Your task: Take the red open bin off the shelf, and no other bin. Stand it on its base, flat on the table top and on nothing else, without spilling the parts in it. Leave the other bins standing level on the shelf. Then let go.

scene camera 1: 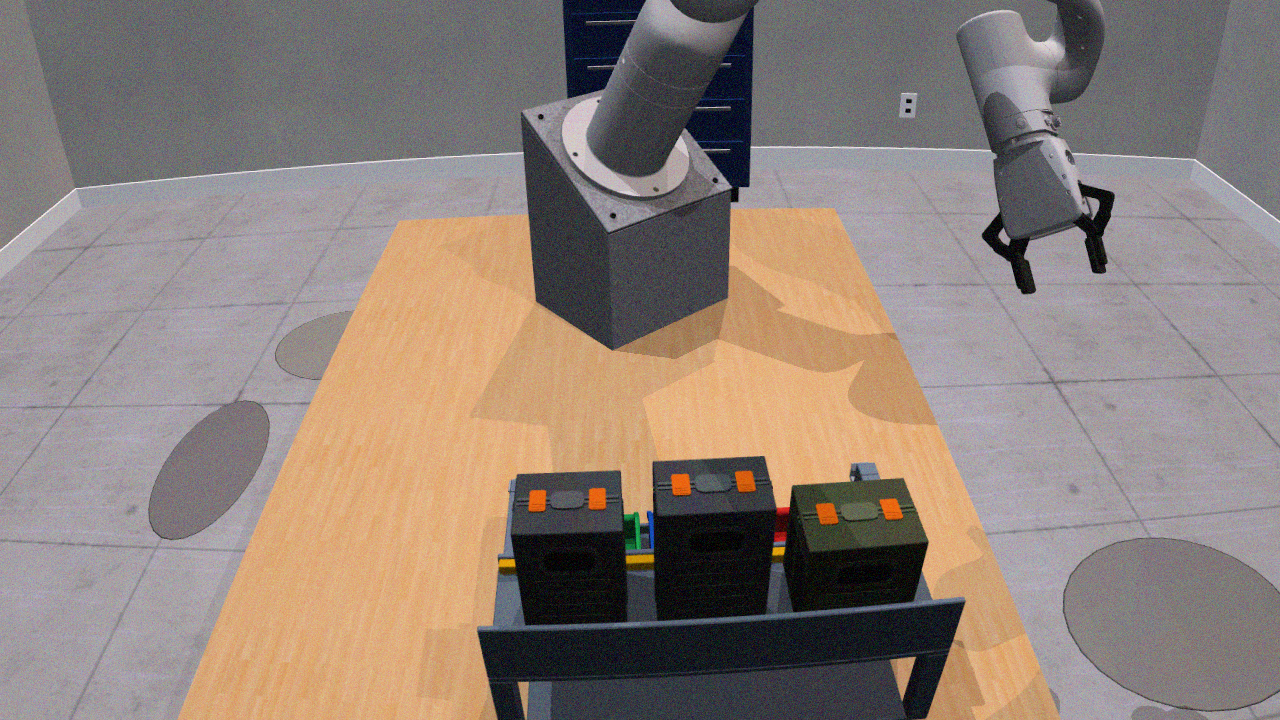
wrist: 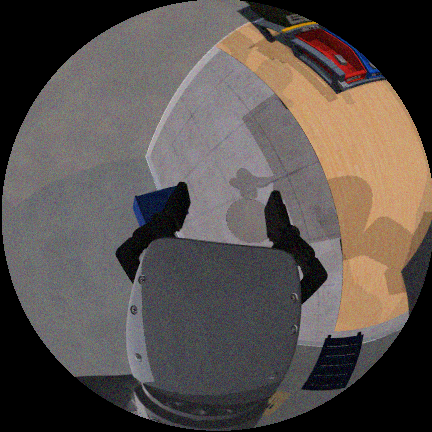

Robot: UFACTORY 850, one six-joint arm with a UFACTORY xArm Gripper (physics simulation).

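The red open bin (wrist: pixel 330 52) stands on the shelf at the upper right of the wrist view, with a grey part in it. In the scene view a small piece of the red bin (scene camera 1: pixel 781 519) shows between two cases; the rest is hidden. The blue bin (wrist: pixel 371 66) (scene camera 1: pixel 650 528) is beside it, and part of a green bin (scene camera 1: pixel 633 530) shows further left. My gripper (scene camera 1: pixel 1061 273) (wrist: pixel 227 195) is open and empty. It hangs high beyond the right edge of the table, far from the bins.
The shelf (scene camera 1: pixel 716 640) stands on the wooden table (scene camera 1: pixel 375 465). Two black cases (scene camera 1: pixel 569 546) (scene camera 1: pixel 713 537) and a dark green case (scene camera 1: pixel 854 546) stand on it, on the scene camera's side of the bins. The robot's pedestal (scene camera 1: pixel 626 268) is at the table's far end.
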